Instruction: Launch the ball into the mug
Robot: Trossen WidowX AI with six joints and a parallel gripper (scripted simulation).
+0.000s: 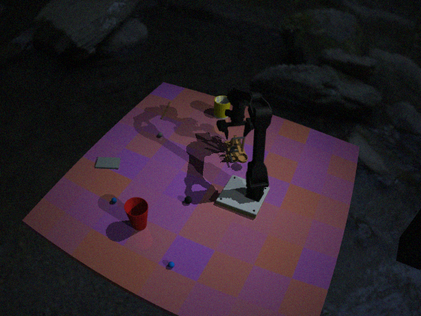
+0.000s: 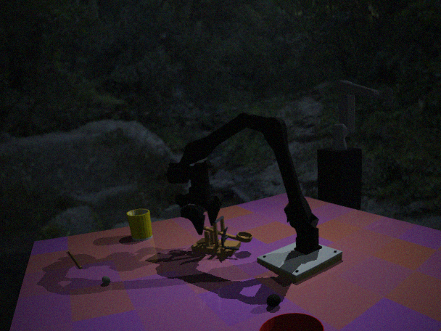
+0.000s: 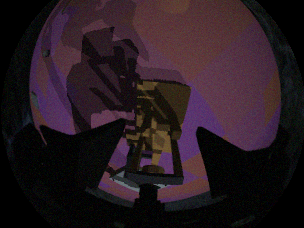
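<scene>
Right now my gripper tip is 2 cm short of the black ball, 42 cm to the right of it and 5 cm above it. The rest, counted from my gripper tip: grey ball (36 cm ahead, 12 cm to the left, 5 cm below); then wooden catapult (4 cm behind, 6 cm to the left, 1 cm below); then yellow mug (18 cm ahead, 22 cm to the right, 4 cm below).
</scene>
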